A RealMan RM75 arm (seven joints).
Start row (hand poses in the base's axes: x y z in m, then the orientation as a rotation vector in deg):
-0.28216, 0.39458, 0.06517, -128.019, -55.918, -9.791
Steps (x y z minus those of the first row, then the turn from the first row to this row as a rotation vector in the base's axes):
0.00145, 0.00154, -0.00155, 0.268, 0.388, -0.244
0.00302, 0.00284, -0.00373, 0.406, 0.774, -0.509
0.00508, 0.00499, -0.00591, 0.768, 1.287, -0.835
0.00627, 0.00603, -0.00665, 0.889, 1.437, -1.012
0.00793, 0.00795, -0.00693, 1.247, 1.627, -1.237
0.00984, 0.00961, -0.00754, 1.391, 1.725, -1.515
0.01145, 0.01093, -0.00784, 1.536, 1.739, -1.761
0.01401, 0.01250, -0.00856, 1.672, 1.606, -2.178
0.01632, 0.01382, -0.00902, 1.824, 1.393, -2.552
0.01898, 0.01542, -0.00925, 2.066, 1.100, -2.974
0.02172, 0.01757, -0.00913, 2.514, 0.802, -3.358
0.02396, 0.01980, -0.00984, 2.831, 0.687, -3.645
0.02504, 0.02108, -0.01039, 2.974, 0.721, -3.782
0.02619, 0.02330, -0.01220, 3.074, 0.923, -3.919
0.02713, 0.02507, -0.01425, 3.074, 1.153, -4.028
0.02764, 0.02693, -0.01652, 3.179, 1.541, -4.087
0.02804, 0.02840, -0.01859, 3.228, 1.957, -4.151
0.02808, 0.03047, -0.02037, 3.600, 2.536, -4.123
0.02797, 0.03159, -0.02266, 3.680, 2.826, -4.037
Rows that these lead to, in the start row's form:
-0.28071, 0.39612, 0.06362, -127.857, -55.366, -9.582
-0.27914, 0.39742, 0.06144, -127.822, -54.829, -9.326
-0.27708, 0.39957, 0.05926, -127.598, -54.094, -9.056
-0.27589, 0.40061, 0.05852, -127.560, -53.786, -9.021
-0.27423, 0.40253, 0.05824, -127.325, -53.337, -9.069
-0.27232, 0.40419, 0.05763, -127.323, -52.939, -9.146
-0.27071, 0.40551, 0.05733, -127.314, -52.620, -9.305
-0.26815, 0.40708, 0.05661, -127.417, -52.194, -9.700
-0.26584, 0.40840, 0.05615, -127.492, -51.851, -10.173
-0.26318, 0.41000, 0.05592, -127.517, -51.473, -10.796
-0.26044, 0.41215, 0.05604, -127.333, -51.081, -11.499
-0.25820, 0.41438, 0.05533, -127.197, -50.737, -11.895
-0.25712, 0.41566, 0.05478, -127.128, -50.529, -11.979
-0.25597, 0.41788, 0.05297, -127.079, -50.245, -11.856
-0.25503, 0.41965, 0.05092, -127.104, -50.005, -11.646
-0.25452, 0.42151, 0.04865, -126.988, -49.709, -11.283
-0.25412, 0.42298, 0.04658, -126.921, -49.408, -10.866
-0.25408, 0.42505, 0.04480, -126.492, -49.036, -10.370
-0.25419, 0.42617, 0.04251, -126.339, -48.957, -10.044

